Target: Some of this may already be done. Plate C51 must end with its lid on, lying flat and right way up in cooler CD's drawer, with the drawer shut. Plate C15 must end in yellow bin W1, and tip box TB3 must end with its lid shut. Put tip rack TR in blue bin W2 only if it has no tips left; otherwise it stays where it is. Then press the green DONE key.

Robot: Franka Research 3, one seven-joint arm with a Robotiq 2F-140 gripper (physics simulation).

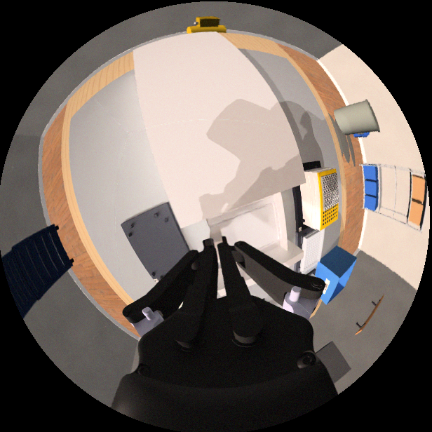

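A large white box top (195,90), likely a cooler's, fills the upper middle. A white open drawer or tray (292,207) sticks out below its edge; no plate can be made out in it, and its near part is hidden by my fingers. My gripper (216,234) is shut and empty, its tips over the left part of this opening. A yellow-topped tip rack or box (328,200), with tips in part of its holes, stands to the right. A white plate-like piece (311,250) with a grid surface lies below it. A blue bin (336,270) is at the lower right. Labels are unreadable.
A dark grey panel (156,239) with small feet lies left of the drawer. A black-edged base (299,210) is beside the yellow-topped rack. A grey-green container (356,118) is at the upper right. Blue bins (370,187) and orange bins (417,200) show beyond the wood edge.
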